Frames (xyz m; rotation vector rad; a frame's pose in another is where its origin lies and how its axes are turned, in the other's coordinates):
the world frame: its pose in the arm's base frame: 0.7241 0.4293 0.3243 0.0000 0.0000 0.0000
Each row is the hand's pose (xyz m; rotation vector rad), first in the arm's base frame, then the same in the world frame.
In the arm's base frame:
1: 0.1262 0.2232 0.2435 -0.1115 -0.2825 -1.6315
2: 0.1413 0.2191 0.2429 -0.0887 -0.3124 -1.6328
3: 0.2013 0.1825 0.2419 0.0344 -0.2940 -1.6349
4: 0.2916 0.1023 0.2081 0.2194 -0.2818 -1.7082
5: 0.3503 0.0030 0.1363 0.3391 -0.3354 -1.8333
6: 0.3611 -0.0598 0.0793 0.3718 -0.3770 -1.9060
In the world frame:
1: -0.5979 -0.2061 -0.0808 -0.1115 -0.2825 -1.6315
2: -0.5828 -0.2102 -0.0814 -0.0887 -0.3124 -1.6328
3: -0.5228 -0.2468 -0.0824 0.0344 -0.2940 -1.6349
4: -0.4325 -0.3270 -0.1162 0.2194 -0.2818 -1.7082
5: -0.3738 -0.4263 -0.1880 0.3391 -0.3354 -1.8333
6: -0.3630 -0.4891 -0.2450 0.3718 -0.3770 -1.9060

